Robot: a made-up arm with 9 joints. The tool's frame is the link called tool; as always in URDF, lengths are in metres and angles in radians.
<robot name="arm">
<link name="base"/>
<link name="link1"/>
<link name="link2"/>
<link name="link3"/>
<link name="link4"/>
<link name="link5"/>
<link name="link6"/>
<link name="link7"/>
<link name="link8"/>
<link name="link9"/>
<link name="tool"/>
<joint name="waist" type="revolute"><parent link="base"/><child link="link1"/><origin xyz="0 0 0.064" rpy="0 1.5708 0"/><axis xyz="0 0 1"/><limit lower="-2.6" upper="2.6" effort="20" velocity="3.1"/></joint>
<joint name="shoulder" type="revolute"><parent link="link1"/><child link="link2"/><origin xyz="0.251 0.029 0.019" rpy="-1.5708 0 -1.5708"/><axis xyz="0 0 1"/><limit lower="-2.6" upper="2.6" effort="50" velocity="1.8"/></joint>
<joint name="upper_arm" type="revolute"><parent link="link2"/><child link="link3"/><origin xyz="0.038 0.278 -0.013" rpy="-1.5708 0 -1.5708"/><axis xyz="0 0 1"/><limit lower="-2.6" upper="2.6" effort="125" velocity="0.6"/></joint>
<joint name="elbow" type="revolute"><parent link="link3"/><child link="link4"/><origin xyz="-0.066 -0.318 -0.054" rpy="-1.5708 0 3.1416"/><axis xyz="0 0 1"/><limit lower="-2.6" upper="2.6" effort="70" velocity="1.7"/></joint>
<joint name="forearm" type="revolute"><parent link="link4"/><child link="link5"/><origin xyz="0.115 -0.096 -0.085" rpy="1.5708 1.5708 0"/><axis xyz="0 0 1"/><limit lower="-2.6" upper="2.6" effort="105" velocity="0.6"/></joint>
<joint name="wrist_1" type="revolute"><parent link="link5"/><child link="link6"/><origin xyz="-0.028 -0.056 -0.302" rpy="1.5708 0 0"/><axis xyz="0 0 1"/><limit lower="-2.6" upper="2.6" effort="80" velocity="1.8"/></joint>
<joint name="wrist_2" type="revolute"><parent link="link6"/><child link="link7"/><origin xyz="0.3 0.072 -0.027" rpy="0 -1.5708 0"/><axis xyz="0 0 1"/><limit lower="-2.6" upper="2.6" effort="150" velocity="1.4"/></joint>
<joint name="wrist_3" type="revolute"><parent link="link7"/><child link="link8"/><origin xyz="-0.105 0.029 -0.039" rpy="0 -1.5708 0"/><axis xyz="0 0 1"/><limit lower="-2.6" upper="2.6" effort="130" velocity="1.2"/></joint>
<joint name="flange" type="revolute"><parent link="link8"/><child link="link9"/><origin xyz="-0.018 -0.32 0.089" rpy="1.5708 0 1.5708"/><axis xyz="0 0 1"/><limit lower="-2.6" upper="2.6" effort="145" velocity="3.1"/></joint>
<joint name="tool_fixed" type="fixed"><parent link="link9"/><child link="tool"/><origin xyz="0.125 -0.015 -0.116" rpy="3.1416 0 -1.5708"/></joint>
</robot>
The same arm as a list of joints. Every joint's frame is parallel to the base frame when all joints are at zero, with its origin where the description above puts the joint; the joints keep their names.
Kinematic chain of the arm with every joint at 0, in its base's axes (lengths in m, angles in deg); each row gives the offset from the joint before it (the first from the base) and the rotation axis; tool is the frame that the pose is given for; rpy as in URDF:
waist: xyz 0 0 0.064 axis +x
shoulder: xyz 0.019 0.029 -0.251 axis -z
upper_arm: xyz -0.278 -0.038 0.013 axis -y
elbow: xyz -0.066 0.054 -0.318 axis -z
forearm: xyz -0.115 -0.096 0.085 axis -y
wrist_1: xyz 0.056 0.302 -0.028 axis +x
wrist_2: xyz -0.027 -0.072 0.3 axis -z
wrist_3: xyz -0.105 -0.029 0.039 axis -x
flange: xyz -0.089 0.32 0.018 axis -z
tool: xyz 0.015 -0.125 0.116 rpy 0 0 0
Joint limits (deg, base to tool): -148.97..148.97 -148.97..148.97 -148.97..148.97 -148.97..148.97 -148.97..148.97 -148.97..148.97 -148.97..148.97 -148.97..148.97 -148.97..148.97

